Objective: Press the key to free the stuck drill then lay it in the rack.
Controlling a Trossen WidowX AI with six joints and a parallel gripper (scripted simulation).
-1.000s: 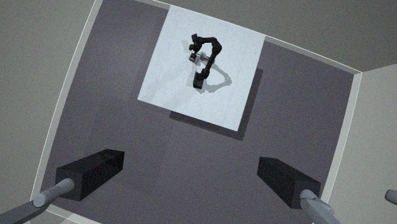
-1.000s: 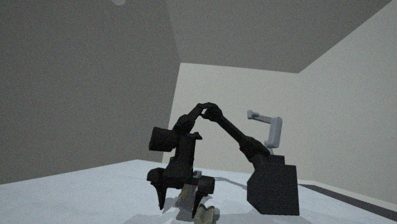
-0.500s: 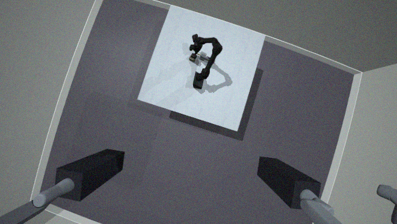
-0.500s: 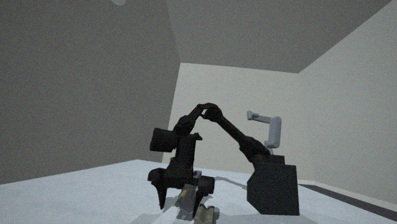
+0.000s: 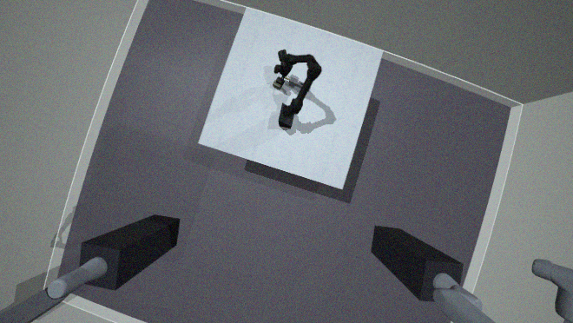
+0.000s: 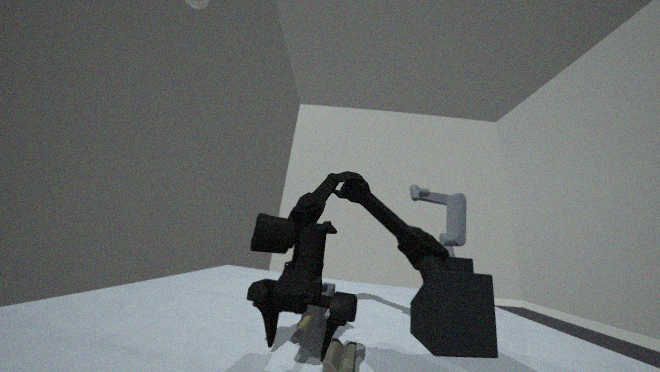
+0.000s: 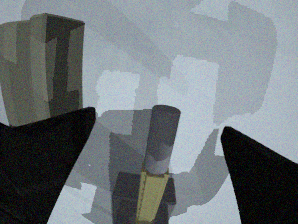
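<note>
The drill lies 40 mm to the right of my gripper tip, 40 mm above it and 20 mm behind it. From my gripper tip the other things lie so: dark key (160 mm to the right, 60 mm behind, 40 mm above); then olive rack (70 mm behind, 50 mm to the left, 10 mm above); then long grey block (130 mm to the right, 50 mm behind, 40 mm above).
</note>
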